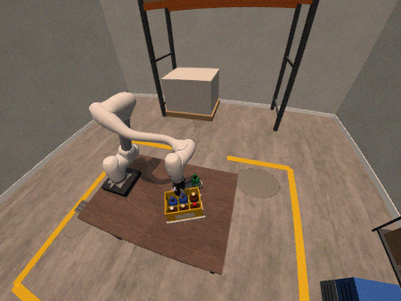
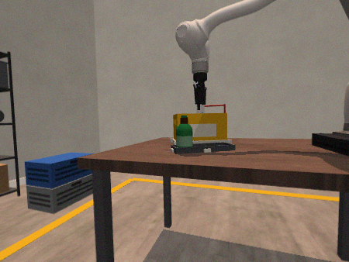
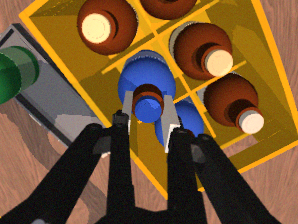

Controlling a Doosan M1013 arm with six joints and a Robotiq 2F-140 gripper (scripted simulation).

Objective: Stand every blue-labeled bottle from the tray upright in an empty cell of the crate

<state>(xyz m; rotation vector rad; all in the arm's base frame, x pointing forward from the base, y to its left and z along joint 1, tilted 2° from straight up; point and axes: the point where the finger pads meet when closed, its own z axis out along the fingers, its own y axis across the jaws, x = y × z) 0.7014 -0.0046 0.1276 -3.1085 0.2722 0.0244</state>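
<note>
Right now the yellow crate is 110 mm below my hand, 40 mm to the right of it and 20 mm ahead of it. The rest, counted from my hand: green-labeled bottle (220 mm to the left, 110 mm below, 20 mm ahead); tray (180 mm below, 170 mm to the left, 50 mm behind).
</note>
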